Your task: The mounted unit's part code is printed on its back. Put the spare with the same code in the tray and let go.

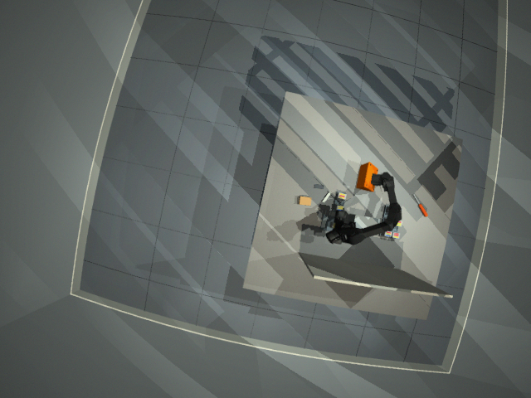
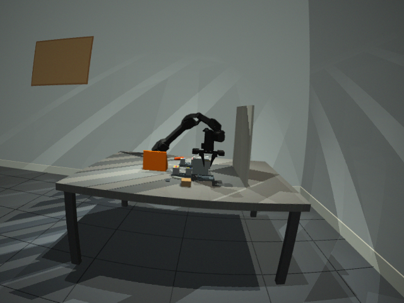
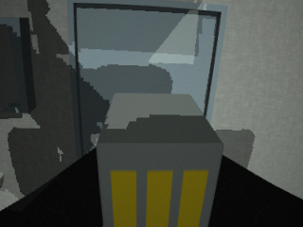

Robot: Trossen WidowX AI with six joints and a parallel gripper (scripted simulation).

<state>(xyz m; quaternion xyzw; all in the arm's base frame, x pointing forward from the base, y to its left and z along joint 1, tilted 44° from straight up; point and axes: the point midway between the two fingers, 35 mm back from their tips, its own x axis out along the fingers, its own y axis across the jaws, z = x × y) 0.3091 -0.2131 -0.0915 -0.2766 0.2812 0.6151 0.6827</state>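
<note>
Now: gripper tip 70 mm above the shallow blue-grey tray. The rest, counted from my gripper tip: upright grey panel: 230 mm ahead, 170 mm to the left, 150 mm above; grey block: 200 mm to the left, 30 mm behind, 20 mm below; tan block: 190 mm to the right, 120 mm behind, 60 mm below.
</note>
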